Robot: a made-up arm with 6 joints. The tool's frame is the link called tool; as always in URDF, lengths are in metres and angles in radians.
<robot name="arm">
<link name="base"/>
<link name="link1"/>
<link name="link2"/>
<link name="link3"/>
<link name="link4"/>
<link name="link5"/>
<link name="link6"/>
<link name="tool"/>
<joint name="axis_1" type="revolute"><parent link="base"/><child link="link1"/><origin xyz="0.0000 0.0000 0.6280" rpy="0.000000 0.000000 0.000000"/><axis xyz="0 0 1"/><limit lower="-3.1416" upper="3.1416"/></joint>
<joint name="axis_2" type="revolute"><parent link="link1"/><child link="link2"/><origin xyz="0.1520 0.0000 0.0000" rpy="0.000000 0.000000 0.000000"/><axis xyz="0 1 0"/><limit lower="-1.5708" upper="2.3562"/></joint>
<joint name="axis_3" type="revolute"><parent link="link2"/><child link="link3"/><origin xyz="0.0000 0.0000 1.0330" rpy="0.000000 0.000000 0.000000"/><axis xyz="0 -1 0"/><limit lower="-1.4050" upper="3.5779"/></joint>
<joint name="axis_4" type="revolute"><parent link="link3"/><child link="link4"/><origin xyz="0.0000 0.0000 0.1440" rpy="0.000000 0.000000 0.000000"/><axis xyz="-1 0 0"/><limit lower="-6.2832" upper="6.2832"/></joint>
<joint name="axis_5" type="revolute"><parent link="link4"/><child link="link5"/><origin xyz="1.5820 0.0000 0.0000" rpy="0.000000 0.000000 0.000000"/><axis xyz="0 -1 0"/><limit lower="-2.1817" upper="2.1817"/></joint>
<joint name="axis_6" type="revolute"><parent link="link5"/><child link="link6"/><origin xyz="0.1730 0.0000 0.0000" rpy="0.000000 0.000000 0.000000"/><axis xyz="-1 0 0"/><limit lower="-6.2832" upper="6.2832"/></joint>
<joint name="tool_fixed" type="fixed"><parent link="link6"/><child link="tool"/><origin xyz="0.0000 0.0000 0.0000" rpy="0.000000 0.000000 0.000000"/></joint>
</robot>
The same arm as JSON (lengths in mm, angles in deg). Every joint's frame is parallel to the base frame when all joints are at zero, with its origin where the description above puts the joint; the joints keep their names.
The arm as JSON. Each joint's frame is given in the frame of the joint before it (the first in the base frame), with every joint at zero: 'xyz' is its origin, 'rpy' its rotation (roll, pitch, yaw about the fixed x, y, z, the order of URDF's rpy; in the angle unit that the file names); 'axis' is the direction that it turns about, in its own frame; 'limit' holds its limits. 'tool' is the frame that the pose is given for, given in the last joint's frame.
{
  "units": {
    "length": "mm",
    "angle": "deg"
  },
  "joints": [
    {
      "name": "axis_1",
      "type": "revolute",
      "origin": {
        "xyz": [
          0.0,
          0.0,
          628.0
        ],
        "rpy": [
          0.0,
          0.0,
          0.0
        ]
      },
      "axis": [
        0.0,
        0.0,
        1.0
      ],
      "limit": {
        "lower": -180.0,
        "upper": 180.0
      }
    },
    {
      "name": "axis_2",
      "type": "revolute",
      "origin": {
        "xyz": [
          152.0,
          0.0,
          0.0
        ],
        "rpy": [
          0.0,
          0.0,
          0.0
        ]
      },
      "axis": [
        0.0,
        1.0,
        0.0
      ],
      "limit": {
        "lower": -90.0,
        "upper": 135.0
      }
    },
    {
      "name": "axis_3",
      "type": "revolute",
      "origin": {
        "xyz": [
          0.0,
          0.0,
          1033.0
        ],
        "rpy": [
          0.0,
          0.0,
          0.0
        ]
      },
      "axis": [
        0.0,
        -1.0,
        0.0
      ],
      "limit": {
        "lower": -80.5,
        "upper": 205.0
      }
    },
    {
      "name": "axis_4",
      "type": "revolute",
      "origin": {
        "xyz": [
          0.0,
          0.0,
          144.0
        ],
        "rpy": [
          0.0,
          0.0,
          0.0
        ]
      },
      "axis": [
        -1.0,
        0.0,
        0.0
      ],
      "limit": {
        "lower": -360.0,
        "upper": 360.0
      }
    },
    {
      "name": "axis_5",
      "type": "revolute",
      "origin": {
        "xyz": [
          1582.0,
          0.0,
          0.0
        ],
        "rpy": [
          0.0,
          0.0,
          0.0
        ]
      },
      "axis": [
        0.0,
        -1.0,
        0.0
      ],
      "limit": {
        "lower": -125.0,
        "upper": 125.0
      }
    },
    {
      "name": "axis_6",
      "type": "revolute",
      "origin": {
        "xyz": [
          173.0,
          0.0,
          0.0
        ],
        "rpy": [
          0.0,
          0.0,
          0.0
        ]
      },
      "axis": [
        -1.0,
        0.0,
        0.0
      ],
      "limit": {
        "lower": -360.0,
        "upper": 360.0
      }
    }
  ],
  "tool": {
    "origin": {
      "xyz": [
        0.0,
        0.0,
        0.0
      ],
      "rpy": [
        0.0,
        0.0,
        0.0
      ]
    }
  }
}

